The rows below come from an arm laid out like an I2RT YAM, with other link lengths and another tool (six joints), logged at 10 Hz.
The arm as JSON. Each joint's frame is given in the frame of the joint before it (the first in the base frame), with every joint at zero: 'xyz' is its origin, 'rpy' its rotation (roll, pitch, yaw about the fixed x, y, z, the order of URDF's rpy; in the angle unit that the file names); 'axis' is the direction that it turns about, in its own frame. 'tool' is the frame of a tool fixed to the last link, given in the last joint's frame.
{
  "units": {
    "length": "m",
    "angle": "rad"
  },
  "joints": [
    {
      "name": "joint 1",
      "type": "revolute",
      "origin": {
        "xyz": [
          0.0,
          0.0,
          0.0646
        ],
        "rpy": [
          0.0,
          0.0,
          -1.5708
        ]
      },
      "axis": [
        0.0,
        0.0,
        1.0
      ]
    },
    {
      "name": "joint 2",
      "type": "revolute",
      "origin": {
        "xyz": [
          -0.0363,
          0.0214,
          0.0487
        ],
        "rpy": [
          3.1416,
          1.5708,
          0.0
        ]
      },
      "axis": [
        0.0,
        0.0,
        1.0
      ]
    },
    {
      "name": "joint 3",
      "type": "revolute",
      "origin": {
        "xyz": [
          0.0,
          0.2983,
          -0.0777
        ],
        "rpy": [
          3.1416,
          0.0,
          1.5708
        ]
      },
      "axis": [
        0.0,
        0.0,
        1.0
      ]
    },
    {
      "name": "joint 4",
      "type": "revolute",
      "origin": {
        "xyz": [
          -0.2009,
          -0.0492,
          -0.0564
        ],
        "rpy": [
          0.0,
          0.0,
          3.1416
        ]
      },
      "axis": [
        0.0,
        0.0,
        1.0
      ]
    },
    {
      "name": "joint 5",
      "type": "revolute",
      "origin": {
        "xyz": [
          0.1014,
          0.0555,
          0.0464
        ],
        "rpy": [
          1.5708,
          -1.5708,
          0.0
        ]
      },
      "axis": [
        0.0,
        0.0,
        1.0
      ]
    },
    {
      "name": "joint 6",
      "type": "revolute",
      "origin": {
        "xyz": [
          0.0,
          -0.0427,
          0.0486
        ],
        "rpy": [
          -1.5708,
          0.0,
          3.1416
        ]
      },
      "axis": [
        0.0,
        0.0,
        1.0
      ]
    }
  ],
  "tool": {
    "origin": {
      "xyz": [
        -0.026,
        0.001,
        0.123
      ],
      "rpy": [
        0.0,
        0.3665,
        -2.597
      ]
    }
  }
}
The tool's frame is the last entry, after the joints.
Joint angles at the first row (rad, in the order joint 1, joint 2, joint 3, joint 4, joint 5, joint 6):
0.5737 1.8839 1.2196 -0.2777 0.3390 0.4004
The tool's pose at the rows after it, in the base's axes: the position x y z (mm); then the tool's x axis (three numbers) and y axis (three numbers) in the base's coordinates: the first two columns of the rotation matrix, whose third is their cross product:
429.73, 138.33, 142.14, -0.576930, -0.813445, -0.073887, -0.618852, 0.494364, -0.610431
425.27, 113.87, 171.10, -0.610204, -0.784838, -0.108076, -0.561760, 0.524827, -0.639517
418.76, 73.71, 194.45, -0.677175, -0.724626, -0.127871, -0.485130, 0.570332, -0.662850
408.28, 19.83, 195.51, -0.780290, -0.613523, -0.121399, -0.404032, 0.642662, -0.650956
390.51, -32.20, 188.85, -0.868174, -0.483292, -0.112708, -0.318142, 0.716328, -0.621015
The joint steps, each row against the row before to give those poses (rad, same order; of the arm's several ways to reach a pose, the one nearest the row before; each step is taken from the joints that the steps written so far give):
-0.0015 -0.0935 -0.0277 0.0031 0.0474 0.0000
-0.0336 -0.0857 -0.0107 -0.0260 0.0277 -0.0062
-0.0642 -0.0783 -0.0077 -0.0429 0.0382 0.0061
-0.1072 -0.0386 -0.0122 -0.0583 0.0201 0.0460
-0.1196 -0.0307 -0.0230 -0.0521 -0.0045 0.0552

